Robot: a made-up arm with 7 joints.
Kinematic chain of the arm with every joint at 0, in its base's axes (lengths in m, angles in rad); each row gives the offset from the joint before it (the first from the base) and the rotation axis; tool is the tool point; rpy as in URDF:
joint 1: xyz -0.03 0 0.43 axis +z
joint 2: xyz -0.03 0.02 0 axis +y
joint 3: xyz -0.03 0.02 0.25 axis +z
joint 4: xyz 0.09 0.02 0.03 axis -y
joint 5: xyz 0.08 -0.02 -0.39 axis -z
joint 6: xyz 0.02 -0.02 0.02 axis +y
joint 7: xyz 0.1 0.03 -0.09 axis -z
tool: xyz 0 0.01 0.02 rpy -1.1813 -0.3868 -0.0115
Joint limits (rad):
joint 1: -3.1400..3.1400
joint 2: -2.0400..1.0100
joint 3: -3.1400..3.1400
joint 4: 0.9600..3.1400
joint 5: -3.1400..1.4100
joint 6: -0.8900..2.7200
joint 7: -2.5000..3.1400
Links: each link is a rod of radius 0.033 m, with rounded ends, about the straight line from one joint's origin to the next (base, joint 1, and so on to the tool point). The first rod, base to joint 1, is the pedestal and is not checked.
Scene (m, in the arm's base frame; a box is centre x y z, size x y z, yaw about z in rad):
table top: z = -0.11
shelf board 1: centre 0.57 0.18 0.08 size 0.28 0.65 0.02 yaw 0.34
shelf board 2: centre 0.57 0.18 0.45 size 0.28 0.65 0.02 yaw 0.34
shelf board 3: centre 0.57 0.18 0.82 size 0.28 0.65 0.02 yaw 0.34
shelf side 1: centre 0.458 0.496 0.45 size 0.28 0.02 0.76 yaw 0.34
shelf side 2: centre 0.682 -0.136 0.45 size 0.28 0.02 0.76 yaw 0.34
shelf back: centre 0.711 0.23 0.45 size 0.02 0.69 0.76 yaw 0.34
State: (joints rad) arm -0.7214 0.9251 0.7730 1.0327 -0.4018 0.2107 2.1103
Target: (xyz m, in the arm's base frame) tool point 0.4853 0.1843 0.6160
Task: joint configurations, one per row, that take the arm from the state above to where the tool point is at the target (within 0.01 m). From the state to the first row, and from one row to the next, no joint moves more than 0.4 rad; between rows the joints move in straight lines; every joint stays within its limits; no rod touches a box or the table.
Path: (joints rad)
1: -0.6812 0.8992 0.6422 1.0182 -0.7321 -0.0055 2.0846
2: -0.6410 0.8733 0.5114 1.0036 -1.0625 -0.2216 2.0589
3: -0.6007 0.8474 0.3807 0.9891 -1.3928 -0.4378 2.0331
4: -0.5605 0.8215 0.2499 0.9745 -1.7232 -0.6540 2.0074
5: -0.5203 0.7956 0.1191 0.9600 -2.0535 -0.8701 1.9817
6: -0.4333 0.4470 0.0938 0.9600 -2.0265 -0.8768 1.9883
7: -0.3463 0.0984 0.0684 0.9600 -1.9994 -0.8834 1.9949
8: -0.2593 -0.2502 0.0431 0.9600 -1.9724 -0.8900 2.0016
9: -0.3265 -0.1750 0.1897 0.9600 -1.6003 -0.7148 2.0304
10: -0.3936 -0.0998 0.3363 0.9600 -1.2281 -0.5395 2.0591
11: -0.4608 -0.0246 0.4829 0.9600 -0.8560 -0.3643 2.0879
12: -0.5279 0.0507 0.6295 0.9600 -0.4838 -0.1890 2.1167

